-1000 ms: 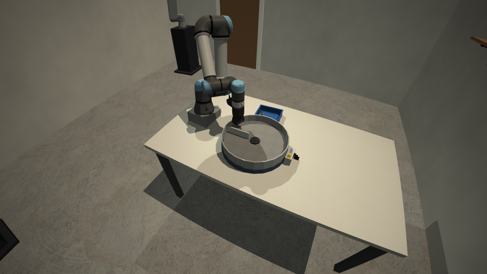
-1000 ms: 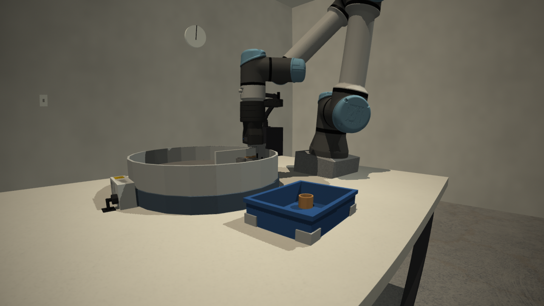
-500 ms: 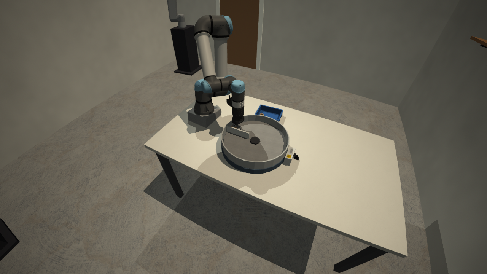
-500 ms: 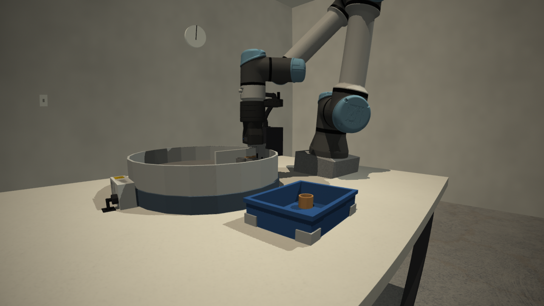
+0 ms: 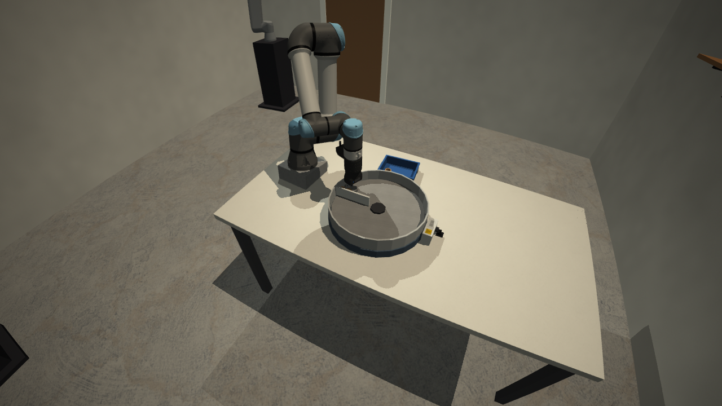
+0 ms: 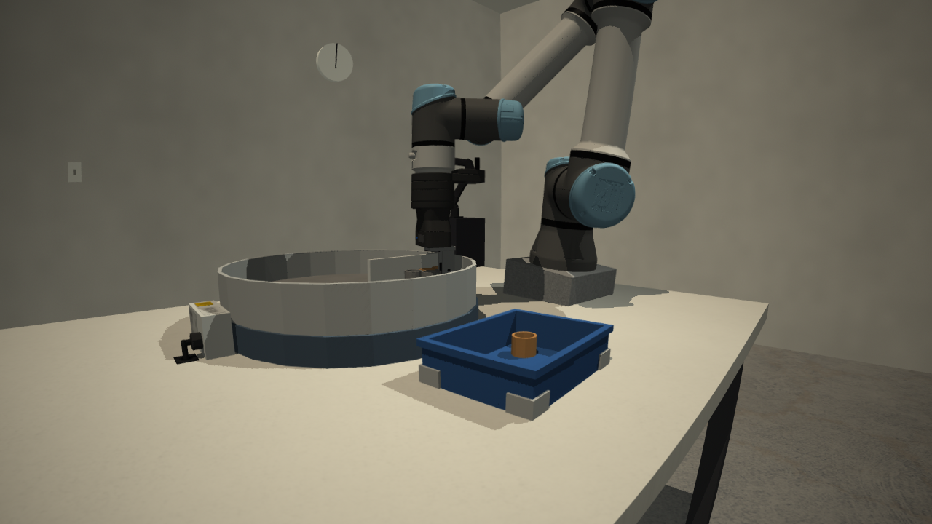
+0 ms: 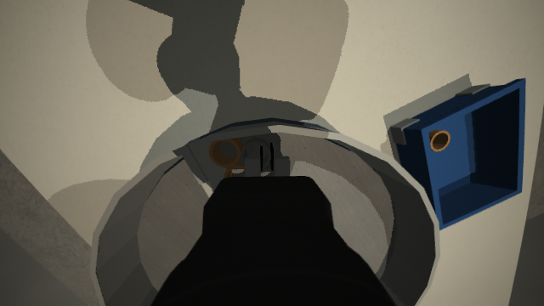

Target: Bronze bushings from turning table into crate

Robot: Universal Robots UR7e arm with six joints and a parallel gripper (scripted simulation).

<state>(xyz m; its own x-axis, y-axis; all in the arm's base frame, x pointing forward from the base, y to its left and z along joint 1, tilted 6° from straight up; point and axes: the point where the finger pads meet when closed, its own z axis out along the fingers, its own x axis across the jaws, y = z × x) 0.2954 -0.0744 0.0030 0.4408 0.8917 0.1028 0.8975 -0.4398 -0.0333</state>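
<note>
Right now my hand is 18 cm short of the turning table, 7 cm to the left of it and 2 cm above it. From my hand the other things lie so: blue crate: 16 cm ahead, 27 cm to the left, 5 cm below.
</note>
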